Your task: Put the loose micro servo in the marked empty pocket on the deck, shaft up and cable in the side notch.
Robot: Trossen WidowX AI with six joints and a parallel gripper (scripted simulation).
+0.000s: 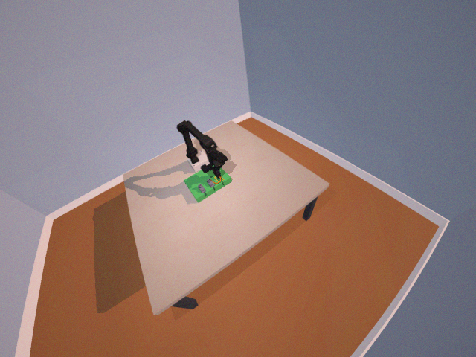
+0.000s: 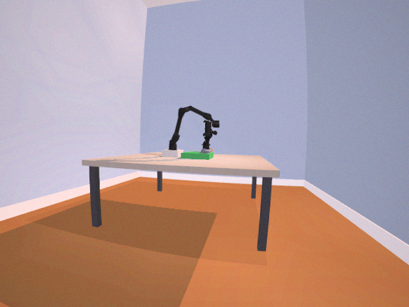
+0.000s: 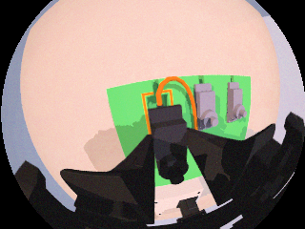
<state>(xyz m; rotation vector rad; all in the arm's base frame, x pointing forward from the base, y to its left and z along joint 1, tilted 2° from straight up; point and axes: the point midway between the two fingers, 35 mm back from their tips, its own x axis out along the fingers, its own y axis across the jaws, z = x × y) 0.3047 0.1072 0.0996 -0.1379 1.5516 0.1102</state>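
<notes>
Now: the green deck 10 cm behind my gripper tip, 9 cm to the right of it and 10 cm below it.
</notes>
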